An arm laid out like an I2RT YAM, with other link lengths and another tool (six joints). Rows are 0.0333 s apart.
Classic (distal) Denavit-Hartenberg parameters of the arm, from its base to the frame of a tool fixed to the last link. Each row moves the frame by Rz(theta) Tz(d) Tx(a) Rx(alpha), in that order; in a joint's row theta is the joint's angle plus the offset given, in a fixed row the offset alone. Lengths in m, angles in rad.
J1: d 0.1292, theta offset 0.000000, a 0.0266, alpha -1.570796
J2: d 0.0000, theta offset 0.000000, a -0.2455, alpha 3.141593
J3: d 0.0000, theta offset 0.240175, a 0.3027, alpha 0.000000
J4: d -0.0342, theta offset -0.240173, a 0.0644, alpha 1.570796
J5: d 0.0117, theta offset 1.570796, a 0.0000, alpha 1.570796
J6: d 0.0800, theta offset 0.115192, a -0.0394, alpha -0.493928
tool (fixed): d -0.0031, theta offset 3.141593, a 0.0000, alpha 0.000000
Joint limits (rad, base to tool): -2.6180..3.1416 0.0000..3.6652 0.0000..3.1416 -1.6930..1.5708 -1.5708..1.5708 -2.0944..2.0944
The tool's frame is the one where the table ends.
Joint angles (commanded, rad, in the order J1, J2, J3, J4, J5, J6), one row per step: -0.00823 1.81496 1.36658 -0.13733 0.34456 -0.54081; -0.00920 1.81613 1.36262 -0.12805 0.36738 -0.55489; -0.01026 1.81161 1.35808 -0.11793 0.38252 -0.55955; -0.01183 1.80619 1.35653 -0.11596 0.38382 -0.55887; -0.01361 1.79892 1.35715 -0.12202 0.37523 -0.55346; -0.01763 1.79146 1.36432 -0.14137 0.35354 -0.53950; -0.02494 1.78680 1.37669 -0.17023 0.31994 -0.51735; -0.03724 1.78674 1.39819 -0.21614 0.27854 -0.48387; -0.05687 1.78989 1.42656 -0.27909 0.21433 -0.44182; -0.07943 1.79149 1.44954 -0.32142 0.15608 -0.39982; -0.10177 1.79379 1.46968 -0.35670 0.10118 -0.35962; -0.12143 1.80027 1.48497 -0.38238 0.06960 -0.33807; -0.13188 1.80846 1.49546 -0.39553 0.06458 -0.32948; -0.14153 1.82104 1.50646 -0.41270 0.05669 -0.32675
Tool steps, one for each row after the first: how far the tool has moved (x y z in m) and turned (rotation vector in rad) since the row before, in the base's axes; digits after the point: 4 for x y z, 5 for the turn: 0.0002 -0.0026 -0.0016 -0.02358 0.00096 -0.01274; 0.0000 -0.0019 0.0012 -0.01197 -0.00828 -0.01139; -0.0004 -0.0009 0.0021 -0.00024 -0.00609 -0.00301; -0.0009 -0.0001 0.0031 0.00879 -0.00395 0.00279; -0.0010 0.0001 0.0047 0.02264 -0.00061 0.00729; -0.0008 -0.0004 0.0048 0.03589 0.00375 0.00954; -0.0006 -0.0020 0.0050 0.05008 0.01292 0.00418; -0.0013 -0.0036 0.0052 0.07181 0.02410 0.00868; -0.0003 -0.0057 0.0062 0.06892 0.00853 -0.00137; -0.0002 -0.0060 0.0056 0.06622 0.00631 -0.00420; 0.0003 -0.0069 0.0019 0.03810 0.01085 -0.00894; 0.0010 -0.0048 -0.0005 0.01100 0.00896 -0.01216; 0.0009 -0.0042 -0.0028 0.00971 0.01742 -0.00550
